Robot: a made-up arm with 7 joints.
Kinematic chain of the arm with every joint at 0, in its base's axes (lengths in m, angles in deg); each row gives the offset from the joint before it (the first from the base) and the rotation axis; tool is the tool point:
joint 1: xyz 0 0.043 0 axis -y
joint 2: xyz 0 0.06 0 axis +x
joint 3: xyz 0 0 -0.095 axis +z
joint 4: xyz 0 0 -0.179 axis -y
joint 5: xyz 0 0 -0.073 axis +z
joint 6: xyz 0 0 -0.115 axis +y
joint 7: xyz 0 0 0 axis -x
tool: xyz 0 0 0
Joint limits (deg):
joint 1: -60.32..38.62
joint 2: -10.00..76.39
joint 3: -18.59..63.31
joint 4: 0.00..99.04
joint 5: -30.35..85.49
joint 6: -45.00..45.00
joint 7: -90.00..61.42
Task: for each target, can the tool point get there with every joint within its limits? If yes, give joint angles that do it. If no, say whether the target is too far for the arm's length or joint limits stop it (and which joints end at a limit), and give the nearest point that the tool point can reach.
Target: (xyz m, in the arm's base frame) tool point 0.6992 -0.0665 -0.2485
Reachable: no: too far | nearest point 0.3512 0.0134 -0.2238 | short by 0.358 m
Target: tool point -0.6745 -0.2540 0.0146
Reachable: no: too far | nearest point -0.3953 0.0228 -0.2253 | short by 0.461 m
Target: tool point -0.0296 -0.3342 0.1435
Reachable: no: joint limits stop it (at a limit: joint 1, joint 2, joint 3, joint 4) | nearest point 0.2813 0.0023 -0.0702 | short by 0.506 m
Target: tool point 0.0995 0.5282 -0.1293
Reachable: yes | joints 19.20 65.28 35.85 19.72 58.53 -34.94 39.00
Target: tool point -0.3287 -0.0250 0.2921
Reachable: no: joint limits stop it (at a limit: joint 1, joint 2, joint 4) | nearest point -0.3953 0.0228 -0.2253 | short by 0.524 m
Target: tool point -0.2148 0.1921 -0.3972
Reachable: yes | joints -32.49 10.18 14.09 10.17 -13.99 34.85 30.70
